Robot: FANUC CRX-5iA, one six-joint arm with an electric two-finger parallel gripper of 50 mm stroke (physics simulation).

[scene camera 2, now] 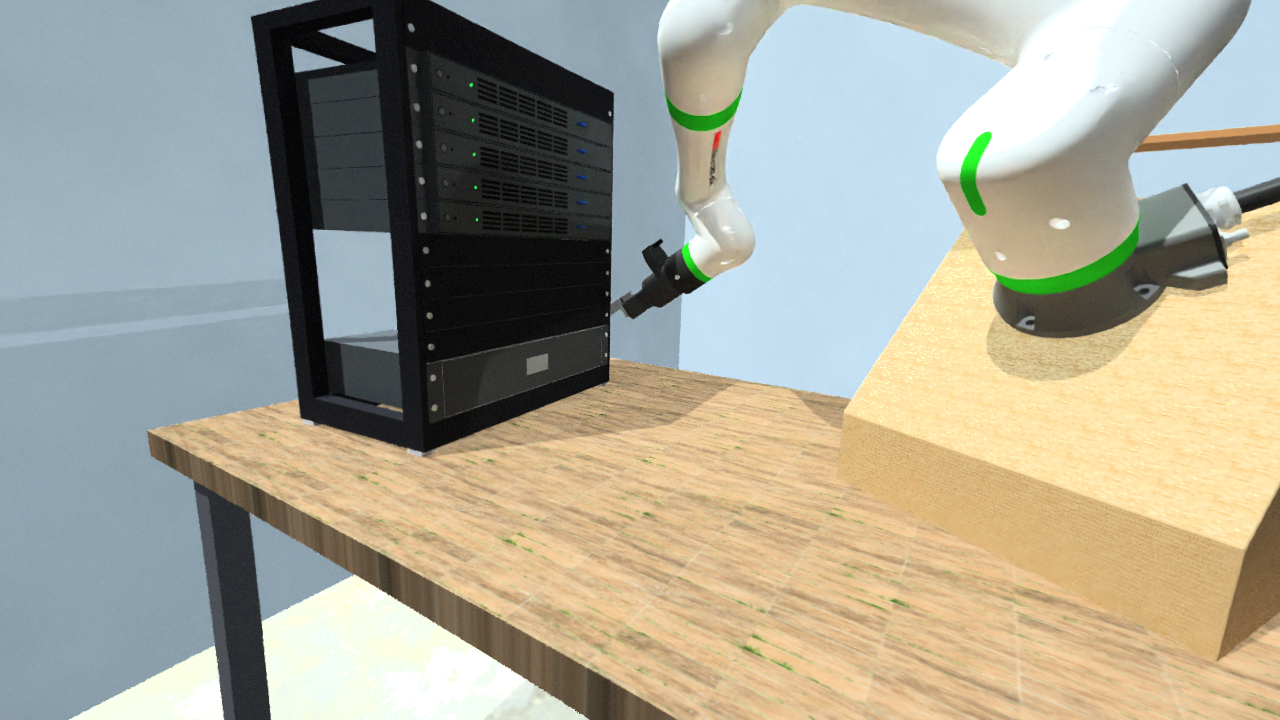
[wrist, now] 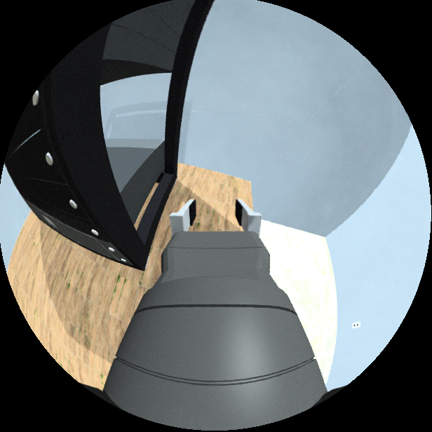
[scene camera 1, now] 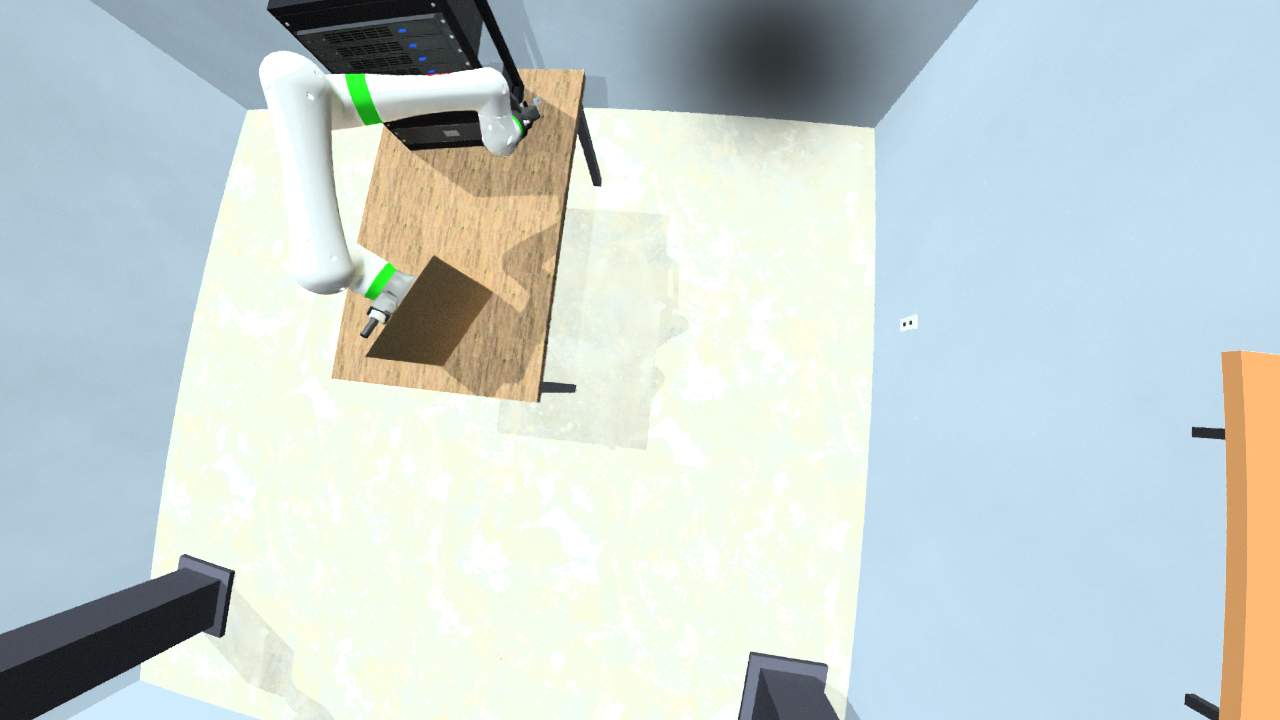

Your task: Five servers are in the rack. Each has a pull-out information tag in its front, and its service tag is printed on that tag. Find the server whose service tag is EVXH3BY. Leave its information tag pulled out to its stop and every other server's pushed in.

Observation:
In view: my gripper (scene camera 2: 608,311) and a black rack (scene camera 2: 463,145).
The black rack shows as well in the wrist view (wrist: 89,189). My gripper shows as well in the wrist view (wrist: 215,207).

